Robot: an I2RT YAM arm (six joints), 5 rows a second.
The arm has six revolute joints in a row. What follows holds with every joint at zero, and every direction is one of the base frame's.
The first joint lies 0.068 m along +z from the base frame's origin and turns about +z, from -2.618 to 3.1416 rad.
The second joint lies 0.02 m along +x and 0.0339 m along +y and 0.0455 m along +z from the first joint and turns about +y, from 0 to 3.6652 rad.
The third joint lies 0.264 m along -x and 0.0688 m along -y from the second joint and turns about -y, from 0 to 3.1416 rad.
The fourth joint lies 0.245 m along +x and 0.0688 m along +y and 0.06 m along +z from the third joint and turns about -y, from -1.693 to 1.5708 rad.
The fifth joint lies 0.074 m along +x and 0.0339 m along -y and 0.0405 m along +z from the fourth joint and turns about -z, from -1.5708 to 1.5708 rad.
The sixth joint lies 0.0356 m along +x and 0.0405 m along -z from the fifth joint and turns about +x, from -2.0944 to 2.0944 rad.
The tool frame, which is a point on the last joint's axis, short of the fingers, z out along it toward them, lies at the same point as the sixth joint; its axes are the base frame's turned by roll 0, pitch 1.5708 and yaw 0 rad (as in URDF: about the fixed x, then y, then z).
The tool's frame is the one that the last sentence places.
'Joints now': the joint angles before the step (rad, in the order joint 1, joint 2, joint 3, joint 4, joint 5, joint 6). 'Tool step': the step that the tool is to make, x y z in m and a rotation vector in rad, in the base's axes. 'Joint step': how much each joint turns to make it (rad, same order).
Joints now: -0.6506, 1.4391, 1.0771, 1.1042, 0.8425, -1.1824
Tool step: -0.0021, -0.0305, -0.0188, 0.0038, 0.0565, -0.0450
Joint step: -0.0820, 0.0722, -0.0006, 0.0274, -0.0496, -0.0008
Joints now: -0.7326, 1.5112, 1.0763, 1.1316, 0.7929, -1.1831
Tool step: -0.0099, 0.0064, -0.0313, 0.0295, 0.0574, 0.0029
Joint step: -0.0074, -0.0321, -0.1411, 0.0533, -0.0184, -0.0095
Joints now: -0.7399, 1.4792, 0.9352, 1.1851, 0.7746, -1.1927
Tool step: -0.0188, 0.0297, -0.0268, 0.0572, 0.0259, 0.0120
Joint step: 0.0359, -0.1225, -0.1902, 0.0028, 0.0343, 0.0107
